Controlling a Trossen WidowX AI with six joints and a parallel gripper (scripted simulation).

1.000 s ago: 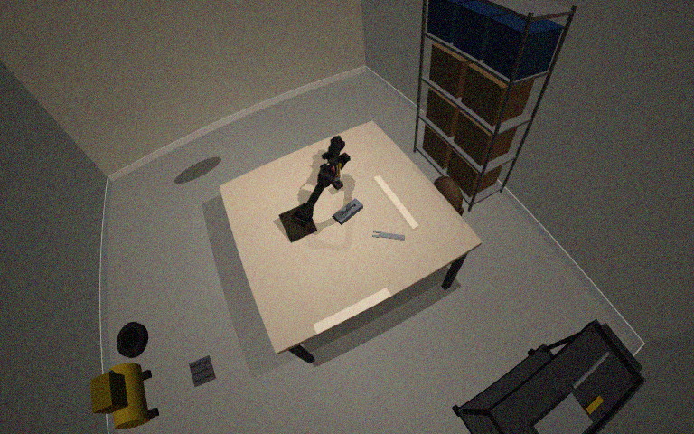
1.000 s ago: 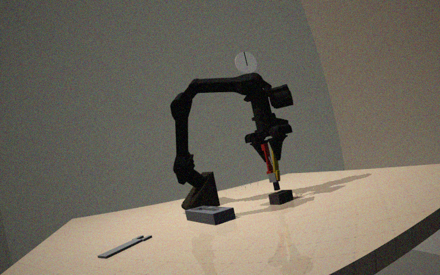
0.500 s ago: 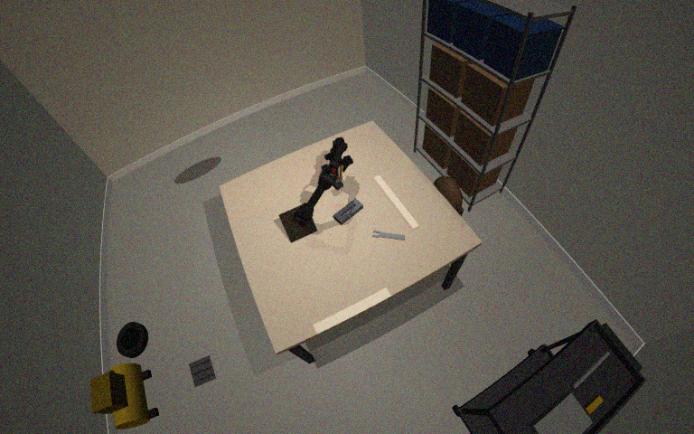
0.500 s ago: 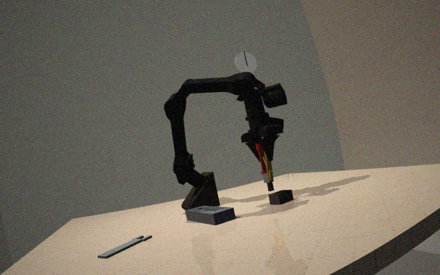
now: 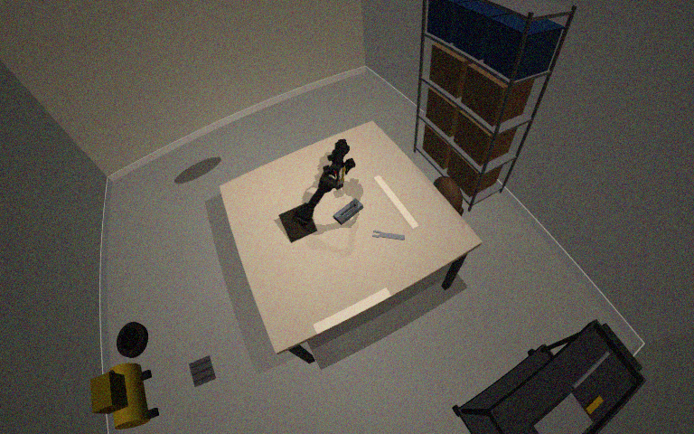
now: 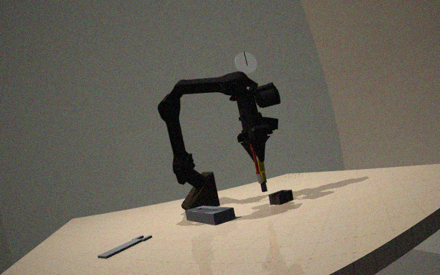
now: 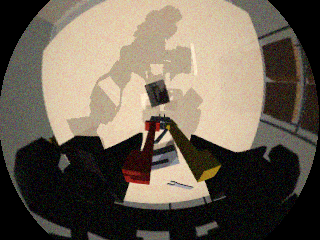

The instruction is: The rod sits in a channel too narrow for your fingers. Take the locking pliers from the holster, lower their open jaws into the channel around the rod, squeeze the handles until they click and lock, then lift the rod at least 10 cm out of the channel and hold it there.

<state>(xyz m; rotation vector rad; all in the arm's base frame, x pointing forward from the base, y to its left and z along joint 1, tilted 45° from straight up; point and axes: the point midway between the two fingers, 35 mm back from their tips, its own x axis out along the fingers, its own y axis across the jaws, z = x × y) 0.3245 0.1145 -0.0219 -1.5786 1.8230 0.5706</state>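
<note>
Right now the grey channel block is 60 mm behind my gripper tip, 170 mm to the right of it and 130 mm below it. From my gripper tip the other things lie so: yellow handle 20 mm ahead; dark holster 10 mm behind, 60 mm to the left, 130 mm below; flat grey forked bar 40 mm ahead, 420 mm to the right, 140 mm below.
</note>
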